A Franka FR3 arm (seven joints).
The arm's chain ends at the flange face. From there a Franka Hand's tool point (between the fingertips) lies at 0.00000 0.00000 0.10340 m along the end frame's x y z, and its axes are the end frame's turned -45 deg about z.
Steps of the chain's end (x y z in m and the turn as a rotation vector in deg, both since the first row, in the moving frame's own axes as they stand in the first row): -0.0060 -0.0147 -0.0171 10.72 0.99 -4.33; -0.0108 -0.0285 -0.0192 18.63 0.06 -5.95; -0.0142 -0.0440 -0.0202 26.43 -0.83 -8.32; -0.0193 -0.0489 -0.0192 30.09 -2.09 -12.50; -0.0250 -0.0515 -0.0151 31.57 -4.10 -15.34
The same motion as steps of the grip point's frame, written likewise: 0.0205 -0.0275 -0.0189 6.88 8.28 -4.33; 0.0347 -0.0523 -0.0246 13.13 13.22 -5.95; 0.0500 -0.0769 -0.0310 19.28 18.10 -8.32; 0.0504 -0.0909 -0.0331 22.75 19.80 -12.50; 0.0457 -0.1013 -0.0306 25.22 19.42 -15.34
